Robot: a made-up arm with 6 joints. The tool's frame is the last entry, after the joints.
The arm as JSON. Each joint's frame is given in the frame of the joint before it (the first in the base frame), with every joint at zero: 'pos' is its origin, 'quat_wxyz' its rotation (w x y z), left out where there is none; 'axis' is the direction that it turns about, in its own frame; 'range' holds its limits. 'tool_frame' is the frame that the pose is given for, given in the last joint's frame.
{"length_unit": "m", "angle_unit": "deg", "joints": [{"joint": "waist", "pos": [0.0, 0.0, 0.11], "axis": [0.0, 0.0, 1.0], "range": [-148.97, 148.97]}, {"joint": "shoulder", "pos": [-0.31, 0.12, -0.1], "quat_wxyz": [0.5, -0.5, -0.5, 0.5], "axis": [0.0, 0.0, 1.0], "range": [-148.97, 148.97]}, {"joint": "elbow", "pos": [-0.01, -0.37, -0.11], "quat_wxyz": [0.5, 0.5, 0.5, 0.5], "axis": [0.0, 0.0, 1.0], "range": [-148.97, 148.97]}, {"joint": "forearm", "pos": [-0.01, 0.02, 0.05], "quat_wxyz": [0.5, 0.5, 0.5, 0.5], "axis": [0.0, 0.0, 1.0], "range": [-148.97, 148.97]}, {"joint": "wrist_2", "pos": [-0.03, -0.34, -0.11], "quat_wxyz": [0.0, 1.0, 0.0, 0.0], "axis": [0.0, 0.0, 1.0], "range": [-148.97, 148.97]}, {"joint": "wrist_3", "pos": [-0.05, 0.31, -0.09], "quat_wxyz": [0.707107, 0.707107, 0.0, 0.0], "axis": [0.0, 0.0, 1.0], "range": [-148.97, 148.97]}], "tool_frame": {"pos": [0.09, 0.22, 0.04], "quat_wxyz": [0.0, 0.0, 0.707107, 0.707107]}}
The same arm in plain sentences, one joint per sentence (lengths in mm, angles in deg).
The arm has six revolute joints in a row. What follows holds with every joint at zero, and every direction is one of the base frame's.
The first joint is mounted 110 mm along +z from the base frame's origin and turns about +z, from -148.97 to 148.97 deg.
The second joint is mounted 310 mm along -x and 120 mm along +y and 100 mm along -z from the first joint and turns about -x, from -148.97 to 148.97 deg.
The third joint is mounted 110 mm along +x and 10 mm along -y and 370 mm along +z from the second joint and turns about +y, from -148.97 to 148.97 deg.
The fourth joint is mounted 20 mm along -x and 50 mm along +y and 10 mm along +z from the third joint and turns about -z, from -148.97 to 148.97 deg.
The fifth joint is mounted 30 mm along +x and 340 mm along -y and 110 mm along +z from the fourth joint and turns about +z, from -148.97 to 148.97 deg.
The sixth joint is mounted 50 mm along +x and 310 mm along -y and 90 mm along -z from the fifth joint and turns about +y, from -148.97 to 148.97 deg.
The tool frame, which is the frame that the pose is given for, is mounted 90 mm along -x and 40 mm along +y and 220 mm along +z from the sixth joint; its axes are parallel to the base frame's.

